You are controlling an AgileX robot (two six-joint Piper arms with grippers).
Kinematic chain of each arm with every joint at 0, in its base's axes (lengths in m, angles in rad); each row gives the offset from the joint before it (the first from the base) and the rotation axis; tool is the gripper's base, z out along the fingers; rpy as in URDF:
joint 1: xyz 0 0 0.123 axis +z
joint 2: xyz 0 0 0 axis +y
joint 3: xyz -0.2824 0 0.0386 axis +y
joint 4: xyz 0.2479 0 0.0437 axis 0.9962 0 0.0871
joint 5: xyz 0 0 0 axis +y
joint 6: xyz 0.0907 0 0.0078 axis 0.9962 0 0.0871
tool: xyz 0 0 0 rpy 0 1.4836 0
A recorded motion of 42 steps. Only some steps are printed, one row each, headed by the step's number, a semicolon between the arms.
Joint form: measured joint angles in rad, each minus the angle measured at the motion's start. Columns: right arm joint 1, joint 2, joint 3, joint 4, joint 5, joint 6; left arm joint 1, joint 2, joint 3, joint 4, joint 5, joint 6.
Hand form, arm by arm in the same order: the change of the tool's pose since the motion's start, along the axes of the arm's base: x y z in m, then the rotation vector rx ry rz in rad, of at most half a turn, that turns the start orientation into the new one. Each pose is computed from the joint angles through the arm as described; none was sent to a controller.
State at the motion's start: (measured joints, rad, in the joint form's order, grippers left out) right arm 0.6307 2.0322 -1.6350 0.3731 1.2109 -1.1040; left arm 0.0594 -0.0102 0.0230 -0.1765 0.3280 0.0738
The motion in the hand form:
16: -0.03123 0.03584 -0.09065 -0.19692 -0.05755 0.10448; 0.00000 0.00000 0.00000 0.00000 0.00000 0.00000
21: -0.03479 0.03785 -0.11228 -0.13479 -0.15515 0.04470; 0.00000 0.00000 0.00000 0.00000 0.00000 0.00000
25: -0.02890 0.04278 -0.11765 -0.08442 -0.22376 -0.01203; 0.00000 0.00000 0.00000 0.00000 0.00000 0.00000
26: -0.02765 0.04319 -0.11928 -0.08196 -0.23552 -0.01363; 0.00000 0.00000 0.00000 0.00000 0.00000 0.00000
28: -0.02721 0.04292 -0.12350 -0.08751 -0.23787 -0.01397; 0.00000 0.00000 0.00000 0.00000 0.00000 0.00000
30: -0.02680 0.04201 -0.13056 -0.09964 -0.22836 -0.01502; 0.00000 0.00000 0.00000 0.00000 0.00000 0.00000
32: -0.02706 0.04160 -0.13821 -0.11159 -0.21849 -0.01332; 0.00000 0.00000 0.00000 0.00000 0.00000 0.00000
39: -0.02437 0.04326 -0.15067 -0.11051 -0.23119 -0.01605; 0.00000 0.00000 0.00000 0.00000 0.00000 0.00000
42: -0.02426 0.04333 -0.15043 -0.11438 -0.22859 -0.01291; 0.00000 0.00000 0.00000 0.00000 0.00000 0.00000
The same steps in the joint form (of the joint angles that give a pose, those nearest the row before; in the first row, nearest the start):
16: 0.1551 0.1424 0.1165 -0.1844 -0.2015 0.0801; 0.0000 0.0000 0.0000 0.0000 0.0000 0.0000
21: 0.1704 0.1441 0.2146 -0.1844 -0.4282 0.1092; 0.0000 0.0000 0.0000 0.0000 0.0000 0.0000
25: 0.1730 0.1548 0.2258 -0.1912 -0.5463 0.1478; 0.0000 0.0000 0.0000 0.0000 0.0000 0.0000
26: 0.1730 0.1592 0.2258 -0.1989 -0.5613 0.1516; 0.0000 0.0000 0.0000 0.0000 0.0000 0.0000
28: 0.1730 0.1685 0.2277 -0.2061 -0.5707 0.1560; 0.0000 0.0000 0.0000 0.0000 0.0000 0.0000
30: 0.1712 0.1852 0.2277 -0.2083 -0.5727 0.1583; 0.0000 0.0000 0.0000 0.0000 0.0000 0.0000
32: 0.1712 0.2034 0.2276 -0.2096 -0.5754 0.1590; 0.0000 0.0000 0.0000 0.0000 0.0000 0.0000
39: 0.1712 0.2371 0.2221 -0.2157 -0.6140 0.1607; 0.0000 0.0000 0.0000 0.0000 0.0000 0.0000
42: 0.1712 0.2380 0.2186 -0.2181 -0.6064 0.1607; 0.0000 0.0000 0.0000 0.0000 0.0000 0.0000

